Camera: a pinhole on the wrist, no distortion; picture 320 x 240 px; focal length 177.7 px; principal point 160.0 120.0 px. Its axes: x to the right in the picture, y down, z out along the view. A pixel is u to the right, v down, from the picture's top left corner.
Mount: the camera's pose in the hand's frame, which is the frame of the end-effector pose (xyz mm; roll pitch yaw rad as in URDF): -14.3 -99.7 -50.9 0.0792 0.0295 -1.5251
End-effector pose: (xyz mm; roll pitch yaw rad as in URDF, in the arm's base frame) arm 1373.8 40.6 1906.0 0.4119 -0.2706 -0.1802
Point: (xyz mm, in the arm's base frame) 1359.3 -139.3 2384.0
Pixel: 117 190
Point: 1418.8 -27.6 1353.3
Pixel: behind the camera
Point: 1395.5 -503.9 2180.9
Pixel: 269 206
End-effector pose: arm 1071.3 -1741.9 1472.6 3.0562 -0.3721 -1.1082
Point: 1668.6 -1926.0 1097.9
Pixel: 297 226
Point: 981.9 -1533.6 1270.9
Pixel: outside the picture
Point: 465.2 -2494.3 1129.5
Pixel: outside the picture
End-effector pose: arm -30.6 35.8 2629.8 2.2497 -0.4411 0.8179
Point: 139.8 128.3 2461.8
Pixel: 190 215
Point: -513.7 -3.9 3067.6
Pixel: behind the camera
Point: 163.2 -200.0 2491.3
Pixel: 50 98
